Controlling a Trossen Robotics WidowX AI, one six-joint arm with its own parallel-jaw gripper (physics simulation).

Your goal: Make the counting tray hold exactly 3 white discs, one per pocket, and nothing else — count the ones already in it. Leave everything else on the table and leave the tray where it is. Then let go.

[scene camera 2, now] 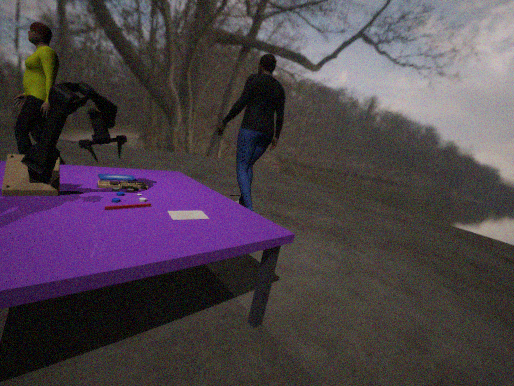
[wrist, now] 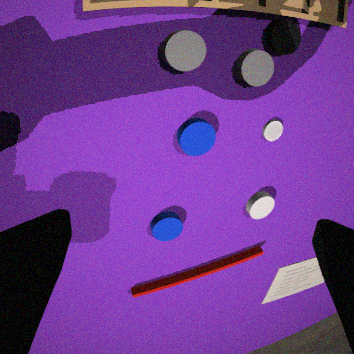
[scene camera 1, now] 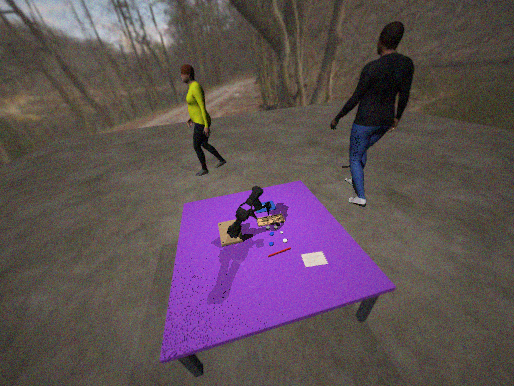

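Note:
The tan counting tray [scene camera 1: 261, 223] [scene camera 2: 105, 185] [wrist: 125, 5] stands in front of the arm, partly in shadow; its pockets' contents cannot be made out. In the wrist view two shaded greyish discs [wrist: 185, 50] [wrist: 257, 67] lie on the table beside the tray, near a dark round shape [wrist: 282, 36]. A small white disc [wrist: 273, 130] [scene camera 1: 281, 232] [scene camera 2: 140, 194] and another white disc [wrist: 261, 206] [scene camera 1: 285, 240] [scene camera 2: 143, 199] lie farther out. My gripper [scene camera 2: 107, 158] [wrist: 196, 229] is open and empty, high above the table.
Two blue discs [wrist: 197, 137] [wrist: 167, 226] lie left of the white ones. A red stick [wrist: 197, 271] [scene camera 1: 279, 252] [scene camera 2: 128, 206] and a pale card [wrist: 297, 280] [scene camera 1: 314, 259] [scene camera 2: 188, 215] lie beyond. A blue object [scene camera 1: 271, 205] [scene camera 2: 116, 177] is behind the tray. Two people stand beyond the table.

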